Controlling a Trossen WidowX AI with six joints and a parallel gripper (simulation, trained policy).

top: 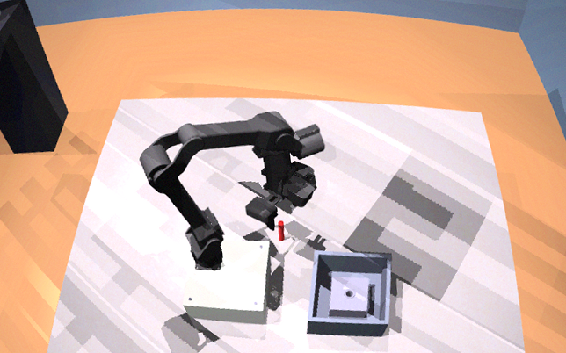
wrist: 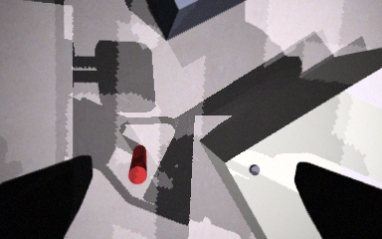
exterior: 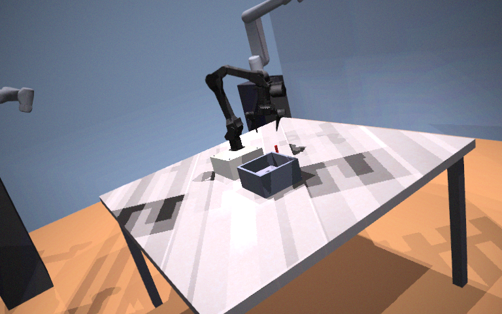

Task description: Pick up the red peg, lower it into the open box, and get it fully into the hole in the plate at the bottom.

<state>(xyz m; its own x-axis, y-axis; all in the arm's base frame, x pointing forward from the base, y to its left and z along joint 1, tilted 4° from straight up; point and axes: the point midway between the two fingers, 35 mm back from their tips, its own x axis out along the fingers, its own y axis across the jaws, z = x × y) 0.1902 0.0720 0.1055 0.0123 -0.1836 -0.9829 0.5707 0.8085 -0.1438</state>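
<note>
My gripper tip is 12 cm above the red peg, 4 cm to the right of it and 1 cm past it. Also, from my gripper tip: grey box 16 cm to the right, 16 cm ahead, 14 cm below; then light plate 16 cm to the right, 16 cm ahead, 12 cm below.
</note>
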